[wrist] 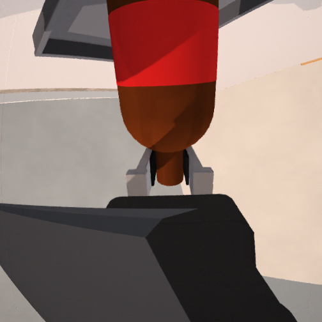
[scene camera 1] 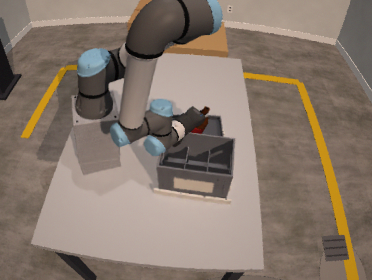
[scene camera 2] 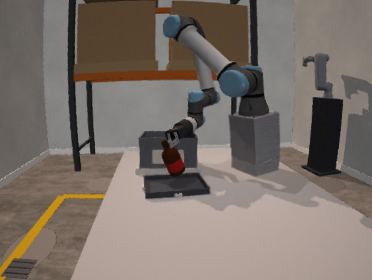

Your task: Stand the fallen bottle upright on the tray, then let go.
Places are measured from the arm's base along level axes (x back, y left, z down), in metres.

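Where they show: gripper, fingertip midpoint: (scene camera 1: 204, 112) (scene camera 2: 166, 146); arm's base, origin of the base link: (scene camera 1: 94, 106) (scene camera 2: 253, 113).
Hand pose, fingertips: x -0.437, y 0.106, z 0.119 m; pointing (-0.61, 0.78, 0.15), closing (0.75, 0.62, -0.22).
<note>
Each offset is from my fingertips to the top centre of the thing. Level surfaces: height alone.
The brown bottle with a red label @(dx +0.019, dy -0.006, dz -0.025 m) (scene camera 1: 199, 128) (scene camera 2: 173, 163) (wrist: 165, 50) is tilted, neck up and base down, its base lower right of its neck in the scene camera 2 view. My gripper (scene camera 1: 204, 116) (scene camera 2: 169, 142) (wrist: 169, 158) is shut on the bottle's neck. The dark shallow tray @(dx +0.025, dy +0.039, dz +0.144 m) (scene camera 1: 220, 126) (scene camera 2: 177, 193) (wrist: 77, 51) lies flat on the table below. The bottle's base is at the tray's rear edge in the scene camera 2 view; whether it touches the tray cannot be told. The arm and the crate hide part of the tray in the scene camera 1 view.
A grey divided crate @(dx +0.033, dy -0.223, dz -0.010 m) (scene camera 1: 167, 177) (scene camera 2: 148, 146) with a pale label stands close beside the tray, behind it in the scene camera 2 view. The arm's pedestal (scene camera 1: 97, 150) (scene camera 2: 254, 145) stands on the same table @(dz +0.169 m) (scene camera 1: 150, 230) (scene camera 2: 200, 240).
</note>
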